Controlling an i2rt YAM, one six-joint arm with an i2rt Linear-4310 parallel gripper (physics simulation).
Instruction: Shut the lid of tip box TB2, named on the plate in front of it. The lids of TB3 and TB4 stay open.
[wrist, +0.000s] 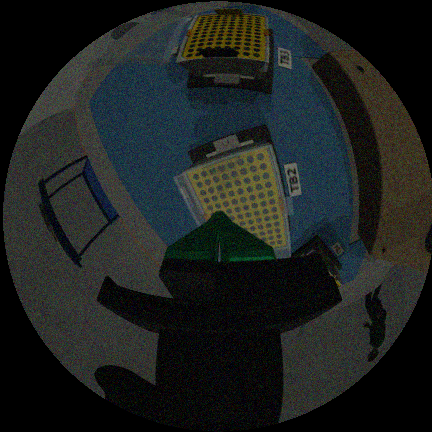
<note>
In view: the gripper (218, 216) and a clear lid (246, 185).
</note>
